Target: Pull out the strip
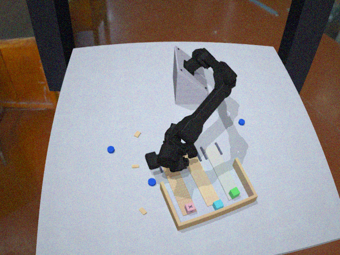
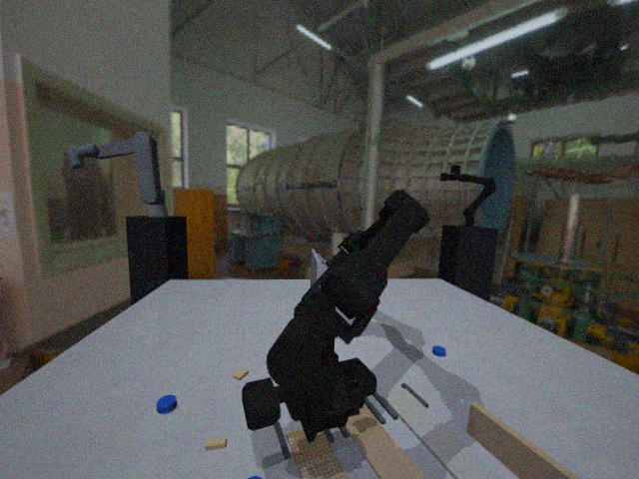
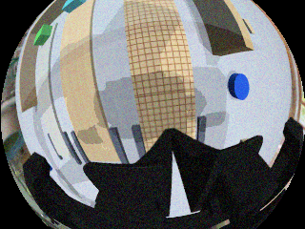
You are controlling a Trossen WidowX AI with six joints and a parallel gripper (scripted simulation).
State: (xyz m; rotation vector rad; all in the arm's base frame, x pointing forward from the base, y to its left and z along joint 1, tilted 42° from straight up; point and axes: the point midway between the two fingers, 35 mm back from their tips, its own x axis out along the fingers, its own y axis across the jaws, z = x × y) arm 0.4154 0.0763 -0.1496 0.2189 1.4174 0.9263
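Right now the checkered strip is 80 mm ahead of my gripper tip, 40 mm to the left of it and 10 mm below it. Also, from my gripper tip: labelled cube: 180 mm ahead, 80 mm to the left, 10 mm above.
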